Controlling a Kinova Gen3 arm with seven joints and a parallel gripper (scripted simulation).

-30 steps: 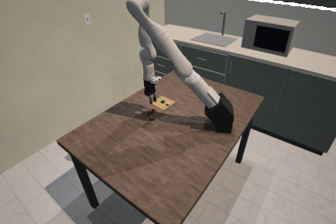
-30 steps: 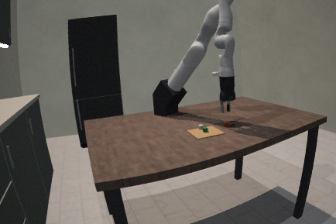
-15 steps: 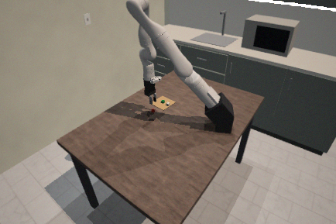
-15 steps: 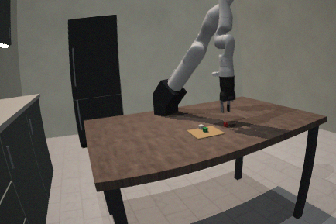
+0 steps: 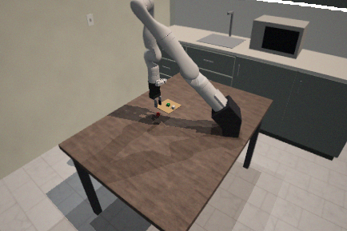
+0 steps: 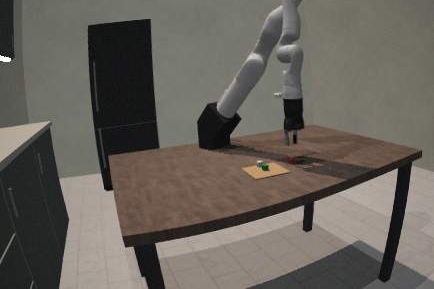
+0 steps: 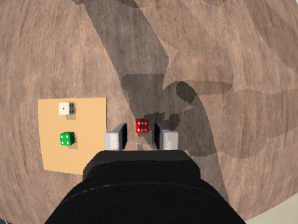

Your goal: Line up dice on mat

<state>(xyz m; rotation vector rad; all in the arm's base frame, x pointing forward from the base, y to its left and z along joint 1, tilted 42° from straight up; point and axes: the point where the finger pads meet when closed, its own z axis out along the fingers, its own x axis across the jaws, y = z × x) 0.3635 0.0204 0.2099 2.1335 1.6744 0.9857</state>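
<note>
The red die lies 9 cm below my hand. The rest, counted from my hand: green die 1 cm ahead, 13 cm to the right, 8 cm below; then white die 4 cm behind, 12 cm to the right, 8 cm below; then tan mat 1 cm ahead, 13 cm to the right, 9 cm below.
</note>
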